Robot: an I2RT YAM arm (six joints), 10 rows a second.
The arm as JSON. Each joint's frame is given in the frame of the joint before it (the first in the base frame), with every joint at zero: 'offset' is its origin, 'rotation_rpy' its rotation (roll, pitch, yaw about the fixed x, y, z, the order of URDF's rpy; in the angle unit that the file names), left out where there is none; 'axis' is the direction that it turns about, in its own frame. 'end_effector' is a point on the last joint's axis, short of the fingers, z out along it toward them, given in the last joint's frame.
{
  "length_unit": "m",
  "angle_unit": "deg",
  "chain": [
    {
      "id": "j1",
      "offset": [
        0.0,
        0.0,
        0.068
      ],
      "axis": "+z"
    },
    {
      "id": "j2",
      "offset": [
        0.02,
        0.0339,
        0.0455
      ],
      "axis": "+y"
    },
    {
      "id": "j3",
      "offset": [
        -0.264,
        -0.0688,
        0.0
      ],
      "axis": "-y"
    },
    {
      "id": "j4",
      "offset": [
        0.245,
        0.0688,
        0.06
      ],
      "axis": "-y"
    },
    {
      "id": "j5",
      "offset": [
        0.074,
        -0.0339,
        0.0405
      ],
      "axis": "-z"
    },
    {
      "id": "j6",
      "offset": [
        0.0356,
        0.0,
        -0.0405
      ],
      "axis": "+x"
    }
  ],
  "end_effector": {
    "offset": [
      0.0,
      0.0,
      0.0
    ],
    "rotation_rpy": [
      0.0,
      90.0,
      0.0
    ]
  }
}
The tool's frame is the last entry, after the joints.
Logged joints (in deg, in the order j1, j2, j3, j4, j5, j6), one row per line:
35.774, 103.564, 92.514, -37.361, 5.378, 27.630
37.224, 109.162, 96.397, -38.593, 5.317, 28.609
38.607, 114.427, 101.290, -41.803, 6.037, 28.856
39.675, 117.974, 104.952, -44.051, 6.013, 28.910
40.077, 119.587, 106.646, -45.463, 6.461, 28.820
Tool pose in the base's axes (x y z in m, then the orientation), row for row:
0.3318, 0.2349, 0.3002, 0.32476, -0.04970, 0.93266, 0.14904
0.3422, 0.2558, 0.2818, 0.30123, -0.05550, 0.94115, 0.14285
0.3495, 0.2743, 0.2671, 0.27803, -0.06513, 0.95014, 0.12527
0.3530, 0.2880, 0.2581, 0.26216, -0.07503, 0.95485, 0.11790
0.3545, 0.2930, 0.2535, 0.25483, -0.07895, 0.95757, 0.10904
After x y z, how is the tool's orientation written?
As a quaternion, w x y z.
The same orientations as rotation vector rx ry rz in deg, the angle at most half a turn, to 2 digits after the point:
-7.47, 140.12, 22.39
-8.44, 143.05, 21.71
-10.02, 146.11, 19.26
-11.63, 148.03, 18.28
-12.29, 149.01, 16.97

